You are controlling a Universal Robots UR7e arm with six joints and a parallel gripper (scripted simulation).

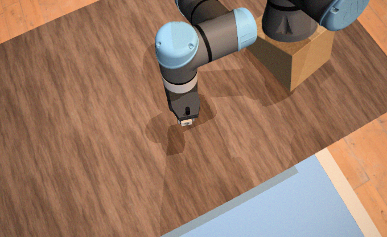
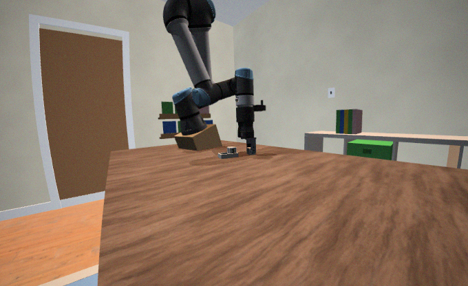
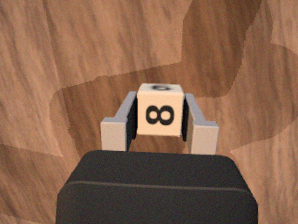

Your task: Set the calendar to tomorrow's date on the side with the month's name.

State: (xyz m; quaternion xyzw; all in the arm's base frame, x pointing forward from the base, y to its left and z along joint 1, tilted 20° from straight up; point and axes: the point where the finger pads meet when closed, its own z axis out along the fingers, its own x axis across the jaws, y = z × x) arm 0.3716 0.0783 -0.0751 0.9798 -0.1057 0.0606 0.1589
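The digit cube is 90 mm to the right of my hand and 20 mm behind it. Round my hand: calendar tray (100 mm to the right, 30 mm behind, 20 mm below).
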